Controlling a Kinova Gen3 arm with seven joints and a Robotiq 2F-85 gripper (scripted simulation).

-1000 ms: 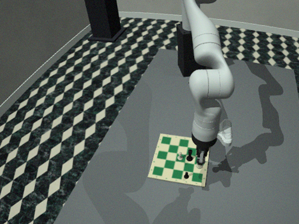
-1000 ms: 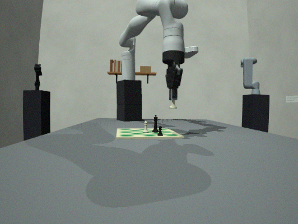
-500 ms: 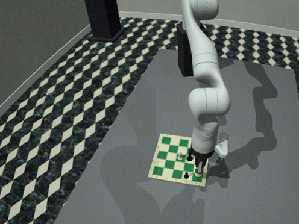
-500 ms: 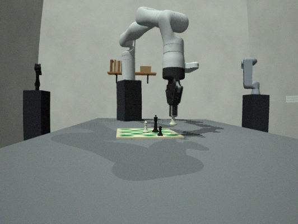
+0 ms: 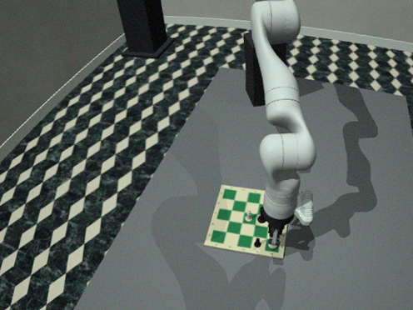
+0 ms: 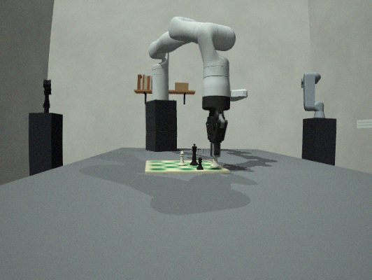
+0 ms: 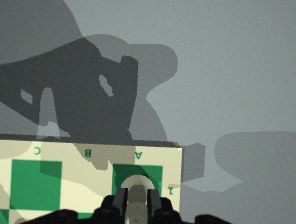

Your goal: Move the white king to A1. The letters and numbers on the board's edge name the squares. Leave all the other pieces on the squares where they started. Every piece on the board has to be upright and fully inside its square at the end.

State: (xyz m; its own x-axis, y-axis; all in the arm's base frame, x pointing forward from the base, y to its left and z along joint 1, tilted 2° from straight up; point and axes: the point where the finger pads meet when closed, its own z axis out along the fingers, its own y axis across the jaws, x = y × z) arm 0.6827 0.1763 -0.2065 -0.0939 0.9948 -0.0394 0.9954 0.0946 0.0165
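Right now the white king is 10 mm below my hand. From my hand the other things lie so: small white piece: 70 mm behind, 90 mm to the right, 30 mm below; tall black piece: 80 mm behind, 50 mm to the right, 20 mm below; black pawn: 10 mm ahead, 40 mm to the right, 40 mm below.
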